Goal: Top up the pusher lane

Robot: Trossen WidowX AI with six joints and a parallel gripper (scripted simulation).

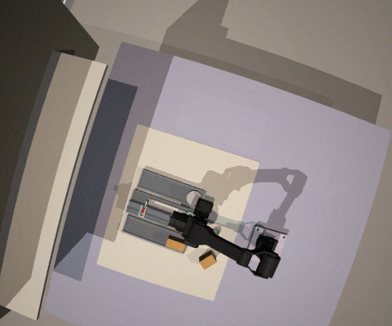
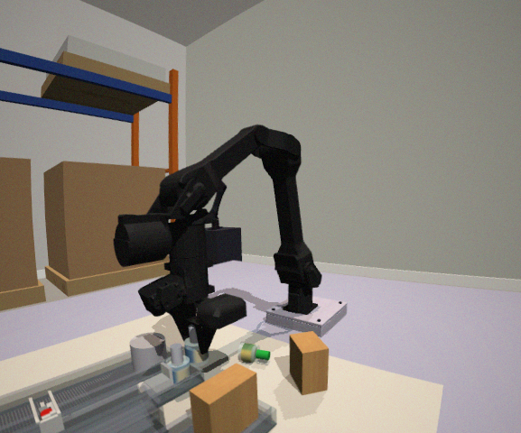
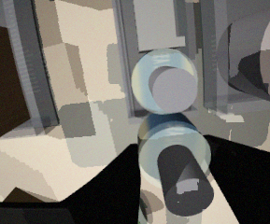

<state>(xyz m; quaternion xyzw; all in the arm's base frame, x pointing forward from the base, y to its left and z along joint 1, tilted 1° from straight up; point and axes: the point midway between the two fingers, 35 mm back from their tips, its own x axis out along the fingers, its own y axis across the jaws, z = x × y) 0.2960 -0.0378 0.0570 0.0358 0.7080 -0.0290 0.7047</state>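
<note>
My gripper tip is now 4 cm short of the grey cylinder, 8 cm to the left of it and 2 cm above it. Also, from my gripper tip: red mark 22 cm ahead, 2 cm to the left, 2 cm above.
</note>
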